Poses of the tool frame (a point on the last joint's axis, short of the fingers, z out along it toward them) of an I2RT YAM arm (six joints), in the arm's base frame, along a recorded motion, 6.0 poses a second.
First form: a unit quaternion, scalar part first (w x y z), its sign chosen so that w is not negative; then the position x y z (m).
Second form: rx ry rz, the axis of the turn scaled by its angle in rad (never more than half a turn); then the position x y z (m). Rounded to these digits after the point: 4 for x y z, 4 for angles.
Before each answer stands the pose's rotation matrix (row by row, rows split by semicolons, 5 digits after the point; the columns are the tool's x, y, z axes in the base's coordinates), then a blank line. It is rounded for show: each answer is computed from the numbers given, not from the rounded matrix.
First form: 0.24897, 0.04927, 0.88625, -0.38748, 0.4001, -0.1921, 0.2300
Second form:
-0.87117 0.28027 0.40312; -0.10561 0.69486 -0.71135; -0.47948 -0.66228 -0.57574

0.1342, 2.4143, -1.0556, 0.4001, -0.1921, 0.2300
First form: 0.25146, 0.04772, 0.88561, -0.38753, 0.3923, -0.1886, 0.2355
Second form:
-0.86898 0.27942 0.40841; -0.11037 0.69508 -0.71040; -0.48238 -0.66241 -0.57317

0.1298, 2.4094, -1.0543, 0.3923, -0.1886, 0.2355
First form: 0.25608, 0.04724, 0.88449, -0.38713, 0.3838, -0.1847, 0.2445
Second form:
-0.86438 0.28184 0.41642; -0.11471 0.69580 -0.70902; -0.48958 -0.66063 -0.56911

0.1282, 2.4007, -1.0507, 0.3838, -0.1847, 0.2445
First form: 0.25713, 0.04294, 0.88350, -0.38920, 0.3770, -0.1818, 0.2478
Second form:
-0.86408 0.27602 0.42092; -0.12427 0.69336 -0.70979; -0.48777 -0.66563 -0.56482

0.1165, 2.3967, -1.0558, 0.3770, -0.1818, 0.2478
